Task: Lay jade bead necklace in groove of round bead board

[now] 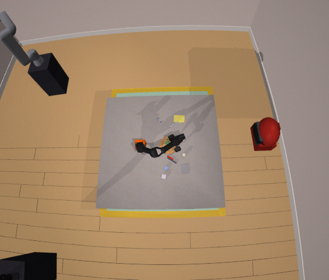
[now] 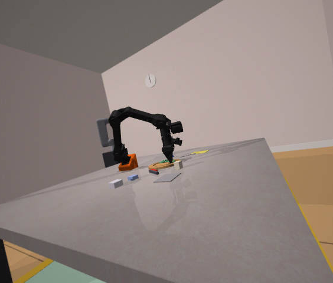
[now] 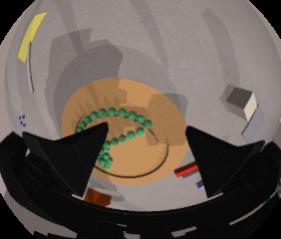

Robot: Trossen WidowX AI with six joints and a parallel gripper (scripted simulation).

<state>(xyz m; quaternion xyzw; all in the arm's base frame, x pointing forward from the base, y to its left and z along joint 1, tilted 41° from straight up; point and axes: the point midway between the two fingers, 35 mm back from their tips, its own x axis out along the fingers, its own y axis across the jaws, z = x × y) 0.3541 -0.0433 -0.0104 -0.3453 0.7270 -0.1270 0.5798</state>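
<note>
Now: the round wooden bead board 6 cm behind my gripper tip, 2 cm to the left of it and 1 cm below it. From my gripper tip the other things lie so: beige cube: 11 cm to the right, 9 cm ahead; then red-handled tool: 14 cm to the right, 5 cm behind, 1 cm below; then blue block: 23 cm to the right, 11 cm behind, 1 cm below.
</note>
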